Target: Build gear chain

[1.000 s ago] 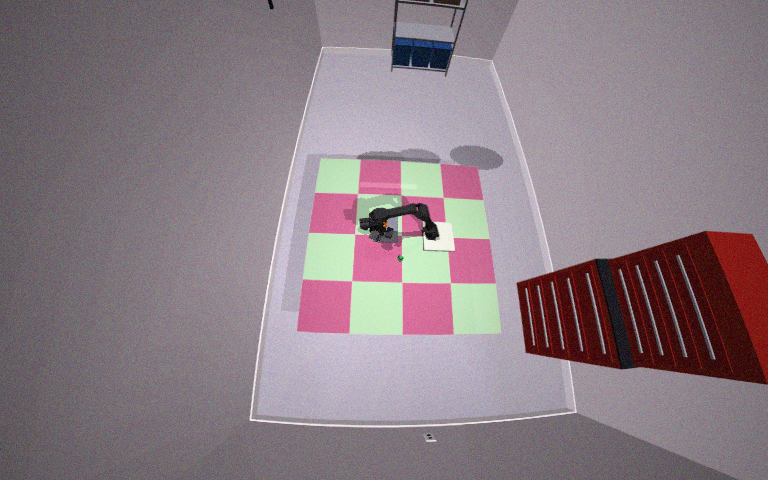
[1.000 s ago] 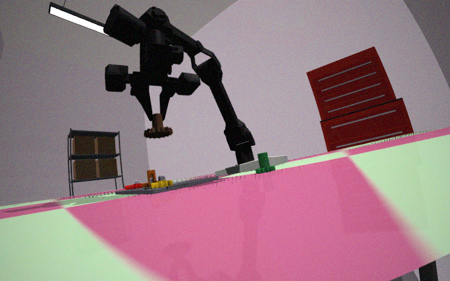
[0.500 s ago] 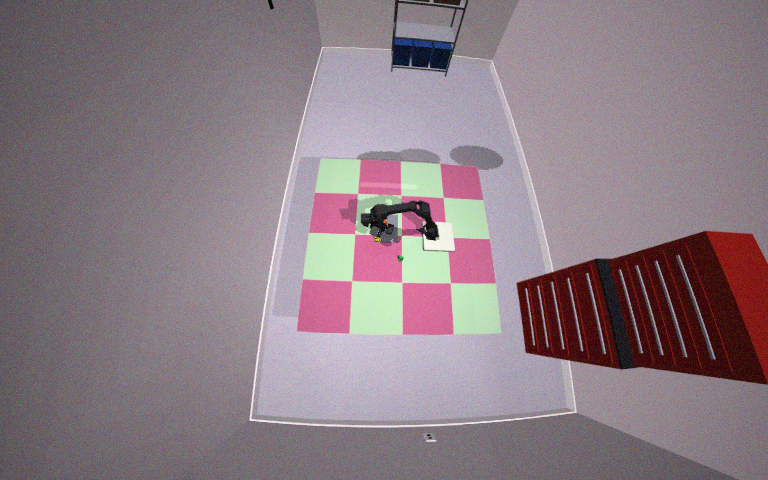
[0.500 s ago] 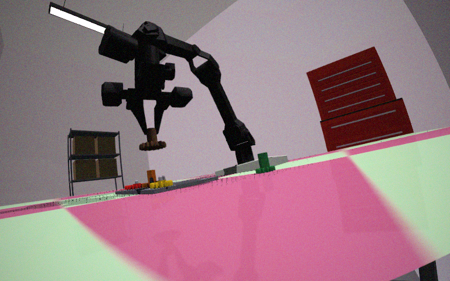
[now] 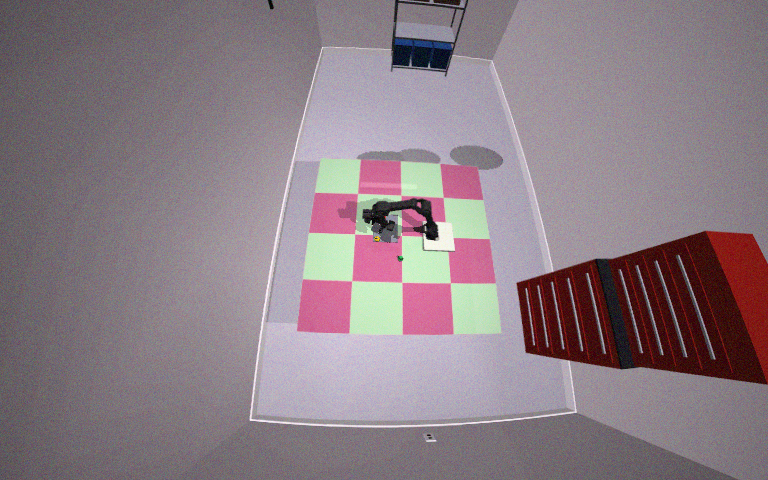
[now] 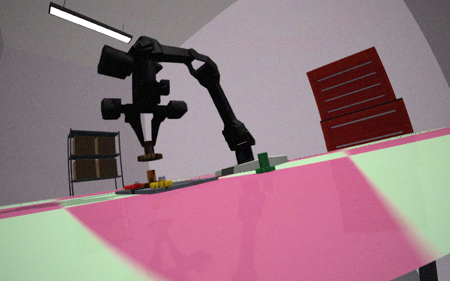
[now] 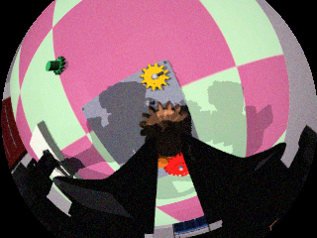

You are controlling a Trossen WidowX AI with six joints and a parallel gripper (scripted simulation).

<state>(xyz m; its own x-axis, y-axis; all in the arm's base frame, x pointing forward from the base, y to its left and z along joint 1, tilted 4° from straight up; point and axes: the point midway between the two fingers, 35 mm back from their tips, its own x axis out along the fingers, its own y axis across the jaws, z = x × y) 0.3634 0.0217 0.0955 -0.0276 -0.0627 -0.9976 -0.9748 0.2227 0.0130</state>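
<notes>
The orange gear is 7 cm to the right of my gripper tip, 7 cm below it and 3 cm behind it. Round my gripper tip: grey board 9 cm below, 4 cm to the right, 4 cm behind; then brown gear 1 cm below; then yellow gear 8 cm below, 5 cm to the left, 1 cm ahead.
</notes>
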